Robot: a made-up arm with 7 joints.
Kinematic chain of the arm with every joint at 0, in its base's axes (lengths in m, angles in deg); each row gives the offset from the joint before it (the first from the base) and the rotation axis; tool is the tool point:
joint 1: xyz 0 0 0 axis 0 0.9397 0.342
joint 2: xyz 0 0 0 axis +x
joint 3: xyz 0 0 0 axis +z
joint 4: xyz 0.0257 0 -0.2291 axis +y
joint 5: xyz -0.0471 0 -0.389 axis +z
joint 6: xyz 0 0 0 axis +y
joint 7: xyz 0 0 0 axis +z
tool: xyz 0 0 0
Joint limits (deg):
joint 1: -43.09..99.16
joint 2: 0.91..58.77
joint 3: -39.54..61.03
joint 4: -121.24..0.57
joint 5: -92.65..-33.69
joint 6: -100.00..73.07
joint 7: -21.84..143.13
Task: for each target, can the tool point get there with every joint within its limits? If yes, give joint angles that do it. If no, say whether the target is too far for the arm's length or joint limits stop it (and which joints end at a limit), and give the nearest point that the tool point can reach.
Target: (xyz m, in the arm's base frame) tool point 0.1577 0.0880 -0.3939
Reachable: yes | joints 43.01 45.38 -18.02 -109.31 -47.95 5.74 112.02
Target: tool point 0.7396 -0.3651 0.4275
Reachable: no: too far | nearest point 0.4190 -0.1759 0.1003 | short by 0.496 m
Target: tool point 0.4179 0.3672 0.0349
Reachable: yes | joints -26.43 52.05 25.63 -68.16 -61.73 -6.30 98.35
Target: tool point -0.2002 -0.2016 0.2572
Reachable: no: joint limits stop it (at a limit: joint 1, joint 2, joint 4) | nearest point -0.5717 -0.2313 0.0411 | short by 0.431 m
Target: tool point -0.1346 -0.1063 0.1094
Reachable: no: joint limits stop it (at a limit: joint 1, joint 2, joint 3, joint 4) | nearest point 0.2048 -0.3100 0.1140 | short by 0.396 m
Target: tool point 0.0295 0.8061 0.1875
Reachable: no: too far | nearest point 0.0643 0.5608 -0.0266 | short by 0.327 m
